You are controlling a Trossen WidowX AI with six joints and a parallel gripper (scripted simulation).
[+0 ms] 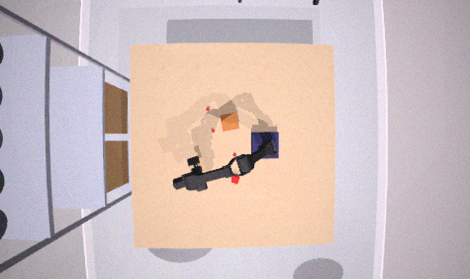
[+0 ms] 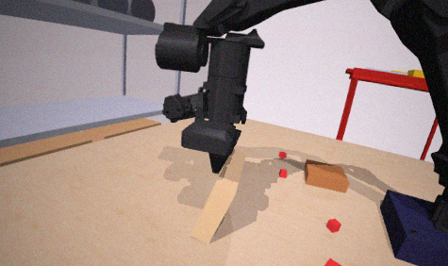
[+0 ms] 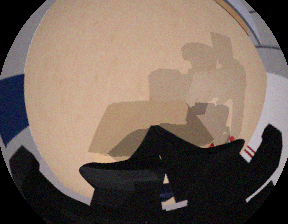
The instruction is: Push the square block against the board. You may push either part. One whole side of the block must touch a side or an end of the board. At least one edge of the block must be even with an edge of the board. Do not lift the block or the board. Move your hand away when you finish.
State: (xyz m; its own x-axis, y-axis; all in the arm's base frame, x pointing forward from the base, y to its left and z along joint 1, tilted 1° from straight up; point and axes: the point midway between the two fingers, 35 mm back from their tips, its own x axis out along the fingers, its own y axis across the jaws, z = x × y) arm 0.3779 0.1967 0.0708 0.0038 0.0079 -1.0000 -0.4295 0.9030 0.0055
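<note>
Right now my gripper tip is 10 mm past the board, 10 mm to the left of it and 30 mm above it. Also, from my gripper tip: orange square block 130 mm behind, 310 mm to the right, 70 mm below; red cube 220 mm behind, 30 mm to the left, 60 mm below.
</note>
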